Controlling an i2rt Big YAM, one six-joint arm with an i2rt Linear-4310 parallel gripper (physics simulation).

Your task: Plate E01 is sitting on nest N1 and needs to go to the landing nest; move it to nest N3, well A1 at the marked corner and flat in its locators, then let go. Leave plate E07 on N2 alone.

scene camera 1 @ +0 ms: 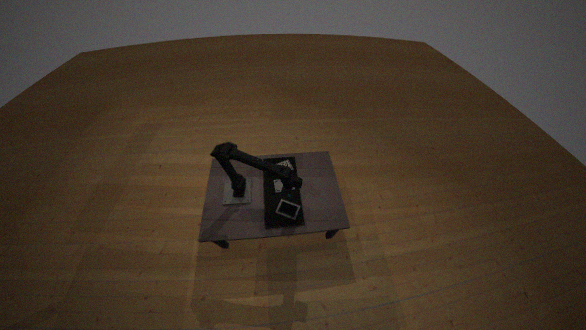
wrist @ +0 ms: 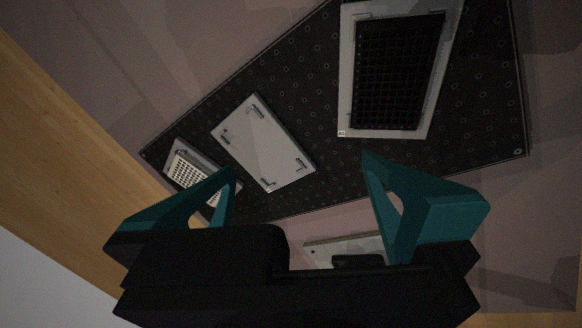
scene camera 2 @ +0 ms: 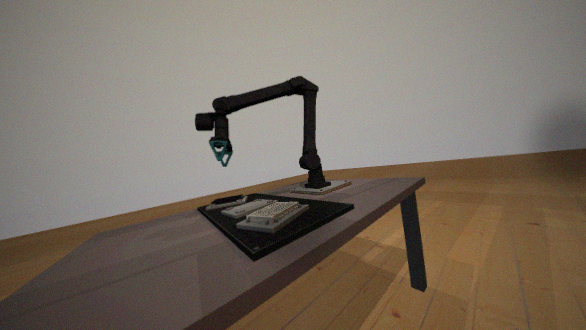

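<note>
A black well plate [scene camera 1: 288, 209] [scene camera 2: 230, 199] [wrist: 395, 75] sits on a light nest [wrist: 346, 75] whose corner carries a small label, seemingly A1. A white well plate [scene camera 1: 285, 164] [scene camera 2: 277, 211] [wrist: 186, 171] sits on another nest [scene camera 2: 257, 226] at the board's other end. I cannot tell which plate is E01 and which is E07. A bare nest [scene camera 1: 278, 185] [scene camera 2: 250, 207] [wrist: 265, 145] with corner locators lies between them. My gripper [scene camera 1: 289, 195] [scene camera 2: 224, 161] [wrist: 295, 164] is open and empty, high above the board. The left finger partly hides the white plate in the wrist view.
The nests stand on a black perforated board [scene camera 1: 284, 223] [scene camera 2: 327, 210] [wrist: 310, 80] on a greyish-purple table [scene camera 1: 322, 190] [scene camera 2: 150, 250] [wrist: 165, 60]. The arm's pale base plate [scene camera 1: 228, 200] [scene camera 2: 337, 186] [wrist: 320, 250] is beside the board.
</note>
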